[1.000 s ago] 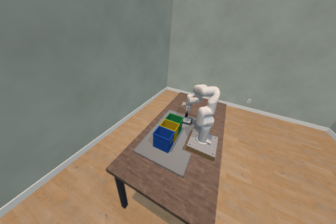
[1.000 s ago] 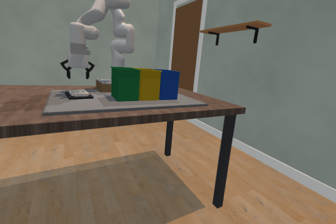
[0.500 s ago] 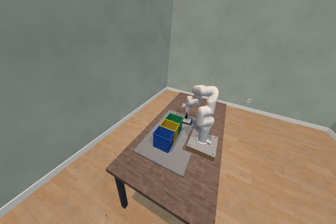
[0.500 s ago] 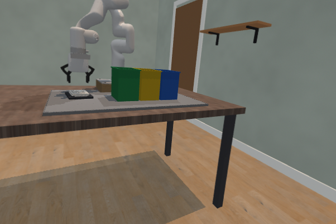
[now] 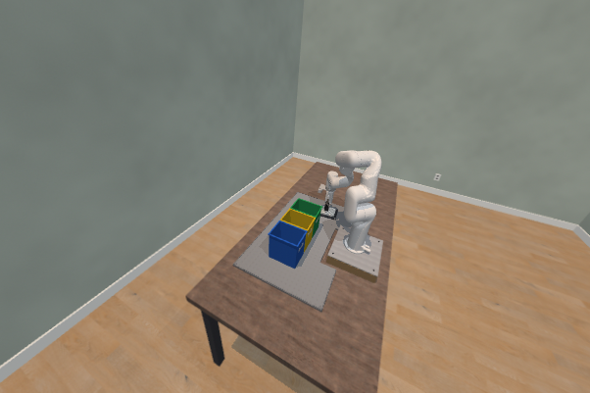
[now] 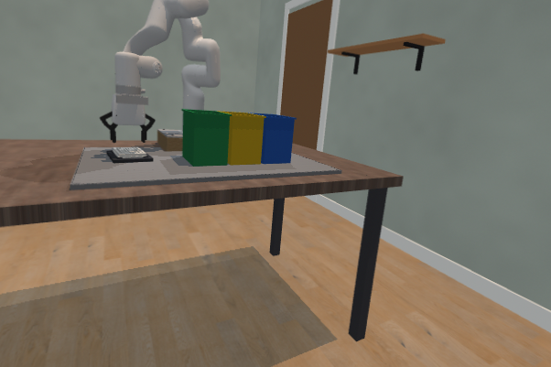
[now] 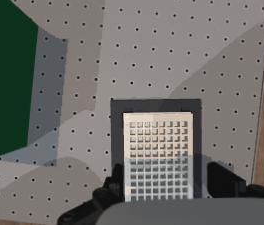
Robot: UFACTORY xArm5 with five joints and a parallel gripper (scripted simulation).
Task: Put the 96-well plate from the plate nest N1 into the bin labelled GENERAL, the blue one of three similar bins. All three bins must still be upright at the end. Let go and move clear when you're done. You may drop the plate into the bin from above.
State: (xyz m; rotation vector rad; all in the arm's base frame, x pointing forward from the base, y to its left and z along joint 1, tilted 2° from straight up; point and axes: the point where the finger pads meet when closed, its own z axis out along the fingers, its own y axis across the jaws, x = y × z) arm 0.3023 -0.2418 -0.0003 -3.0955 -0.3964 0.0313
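Right now my hand is 40 mm above the white 96-well plate. The rest, counted from my hand: plate nest N1: 60 mm below; yellow bin: 380 mm to the left, 30 mm ahead, 20 mm above; green bin: 250 mm to the left, 50 mm ahead, 20 mm above.
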